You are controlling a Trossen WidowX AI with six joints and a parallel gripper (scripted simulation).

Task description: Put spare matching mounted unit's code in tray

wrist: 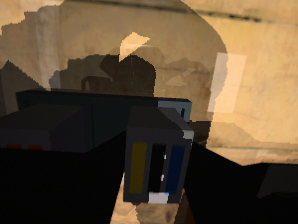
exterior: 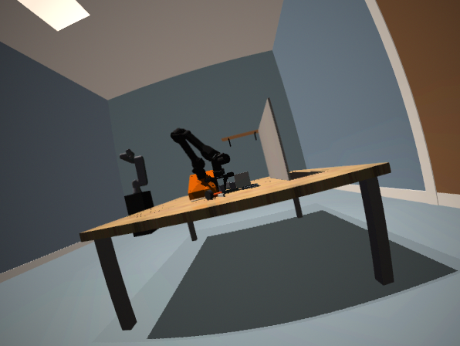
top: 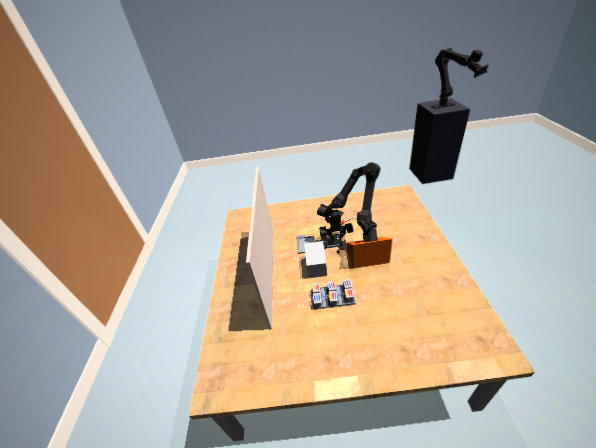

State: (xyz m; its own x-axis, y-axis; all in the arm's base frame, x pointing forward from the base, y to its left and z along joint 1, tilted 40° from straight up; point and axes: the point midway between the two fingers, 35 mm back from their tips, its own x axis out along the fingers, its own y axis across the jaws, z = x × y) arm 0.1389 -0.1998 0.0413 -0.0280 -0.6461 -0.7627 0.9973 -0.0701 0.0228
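Now: the grey tray 18 cm ahead of my gripper tip, 2 cm to the right of it and 1 cm below it. From my gripper tip the other things lie so: mounted unit (15 cm ahead, 16 cm to the left, 3 cm above); then white panel (39 cm ahead, 13 cm to the left, 21 cm above).
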